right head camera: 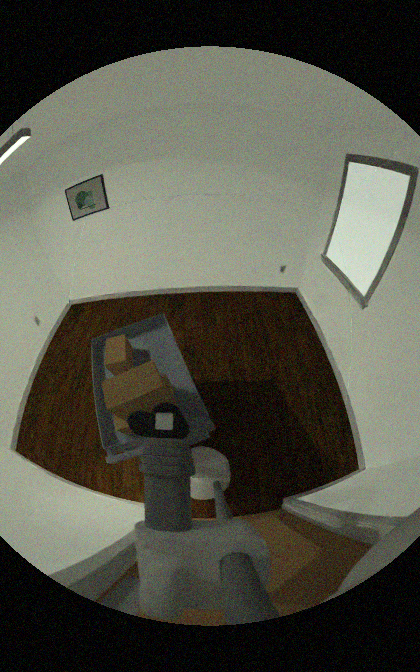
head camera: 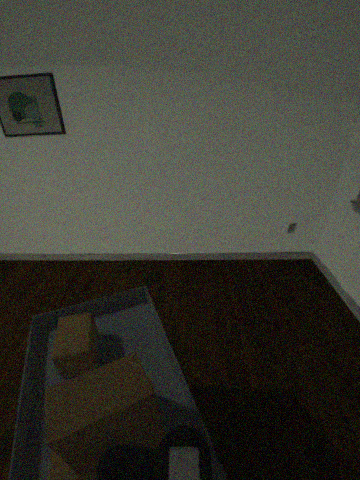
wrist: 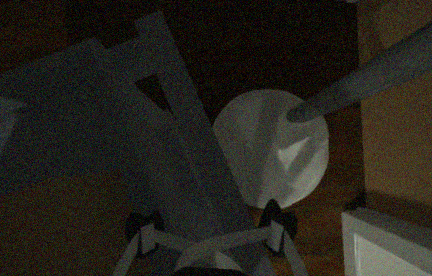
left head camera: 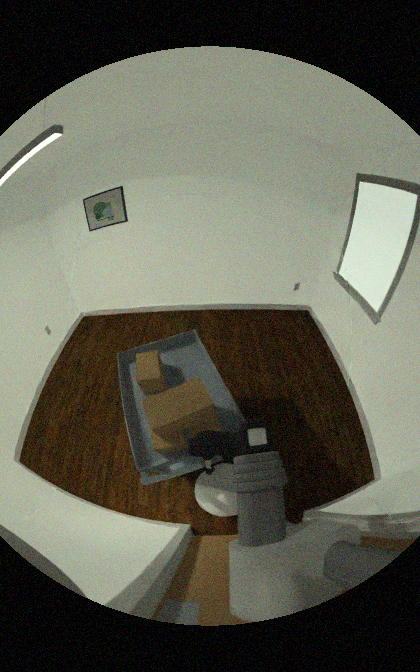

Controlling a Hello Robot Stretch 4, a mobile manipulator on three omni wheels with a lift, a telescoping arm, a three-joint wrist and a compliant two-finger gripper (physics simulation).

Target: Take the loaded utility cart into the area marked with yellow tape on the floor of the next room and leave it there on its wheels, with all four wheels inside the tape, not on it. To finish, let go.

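Seen in the pictures: gripper, fingertip midpoint: [wrist: 212,220]; robot's base at its link origin: [right head camera: 202,471] [wrist: 260,148].
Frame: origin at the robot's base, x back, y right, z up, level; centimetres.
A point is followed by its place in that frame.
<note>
The grey-blue utility cart [head camera: 142,332] {z 76.6, x -65.3, y -15.8 cm} [left head camera: 200,367] [right head camera: 172,365] {z 76.6, x -53.7, y -9.5 cm} [wrist: 65,135] {z 76.6, x -34.1, y -0.5 cm} stands ahead, turned at an angle, its far end to the left. In its top tray lie a small box [head camera: 75,337] {z 88.4, x -54.6, y -35.0 cm} [left head camera: 148,367] [right head camera: 116,352] {z 88.4, x -53.8, y -34.7 cm}, a larger box [head camera: 97,395] {z 100.2, x -32.3, y -18.4 cm} [left head camera: 180,402] [right head camera: 135,384] {z 100.2, x -32.8, y -16.3 cm} and a third box, partly covered. My gripper [wrist: 212,220] {z 80.2, x -18.3, y -9.0 cm} is at the cart's near end, its fingers on either side of the handle bar [wrist: 190,115] {z 83.6, x -20.0, y 0.3 cm}, shut on it; the bar runs slantwise between them. The cart's wheels are hidden. The yellow tape does not show in any view.
Dark wooden floor [left head camera: 280,360] [right head camera: 250,340] {z -2.7, x -127.6, y 55.9 cm} lies around the cart. White walls enclose it, with a picture [head camera: 32,105] {z 154.7, x -218.1, y -121.0 cm} and a window [left head camera: 377,240]. Behind the round white base [left head camera: 215,495] [right head camera: 212,472] {z 18.7, x -0.3, y 7.9 cm} [wrist: 257,150] {z 18.7, x -4.3, y -1.1 cm} are wall ends and lighter flooring [left head camera: 212,560] at a doorway.
</note>
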